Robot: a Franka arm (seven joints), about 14 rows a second.
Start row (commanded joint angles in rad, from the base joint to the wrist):
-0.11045, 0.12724, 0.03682, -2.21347, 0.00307, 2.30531, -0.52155
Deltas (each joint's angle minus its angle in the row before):
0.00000, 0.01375, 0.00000, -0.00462, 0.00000, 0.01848, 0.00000
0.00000, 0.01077, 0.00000, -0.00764, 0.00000, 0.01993, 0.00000
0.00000, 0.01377, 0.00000, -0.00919, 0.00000, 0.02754, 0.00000
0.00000, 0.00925, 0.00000, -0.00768, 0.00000, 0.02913, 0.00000
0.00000, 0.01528, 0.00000, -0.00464, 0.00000, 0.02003, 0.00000
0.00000, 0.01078, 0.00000, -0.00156, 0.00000, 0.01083, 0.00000
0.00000, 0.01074, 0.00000, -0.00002, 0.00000, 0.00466, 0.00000
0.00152, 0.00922, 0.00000, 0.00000, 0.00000, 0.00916, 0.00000
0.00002, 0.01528, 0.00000, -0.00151, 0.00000, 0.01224, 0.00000
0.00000, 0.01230, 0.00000, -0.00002, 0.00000, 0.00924, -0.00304
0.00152, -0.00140, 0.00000, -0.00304, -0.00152, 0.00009, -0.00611
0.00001, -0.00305, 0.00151, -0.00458, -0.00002, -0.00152, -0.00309
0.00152, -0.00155, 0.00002, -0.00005, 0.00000, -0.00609, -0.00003
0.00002, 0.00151, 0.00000, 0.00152, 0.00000, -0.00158, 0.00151
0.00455, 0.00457, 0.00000, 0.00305, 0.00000, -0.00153, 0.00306
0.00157, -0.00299, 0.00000, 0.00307, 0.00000, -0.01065, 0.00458
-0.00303, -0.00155, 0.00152, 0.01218, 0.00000, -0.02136, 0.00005
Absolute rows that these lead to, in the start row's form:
-0.11045, 0.14099, 0.03682, -2.21809, 0.00307, 2.32379, -0.52155
-0.11045, 0.15176, 0.03682, -2.22573, 0.00307, 2.34372, -0.52155
-0.11045, 0.16553, 0.03682, -2.23492, 0.00307, 2.37126, -0.52155
-0.11045, 0.17478, 0.03682, -2.24260, 0.00307, 2.40039, -0.52155
-0.11045, 0.19006, 0.03682, -2.24724, 0.00307, 2.42042, -0.52155
-0.11045, 0.20084, 0.03682, -2.24880, 0.00307, 2.43125, -0.52155
-0.11045, 0.21158, 0.03682, -2.24882, 0.00307, 2.43591, -0.52155
-0.10893, 0.22080, 0.03682, -2.24882, 0.00307, 2.44507, -0.52155
-0.10891, 0.23608, 0.03682, -2.25033, 0.00307, 2.45731, -0.52155
-0.10891, 0.24838, 0.03682, -2.25035, 0.00307, 2.46655, -0.52459
-0.10739, 0.24698, 0.03682, -2.25339, 0.00155, 2.46664, -0.53070
-0.10738, 0.24393, 0.03833, -2.25797, 0.00153, 2.46512, -0.53379
-0.10586, 0.24238, 0.03835, -2.25802, 0.00153, 2.45903, -0.53382
-0.10584, 0.24389, 0.03835, -2.25650, 0.00153, 2.45745, -0.53231
-0.10129, 0.24846, 0.03835, -2.25345, 0.00153, 2.45592, -0.52925
-0.09972, 0.24547, 0.03835, -2.25038, 0.00153, 2.44527, -0.52467
-0.10275, 0.24392, 0.03987, -2.23820, 0.00153, 2.42391, -0.52462

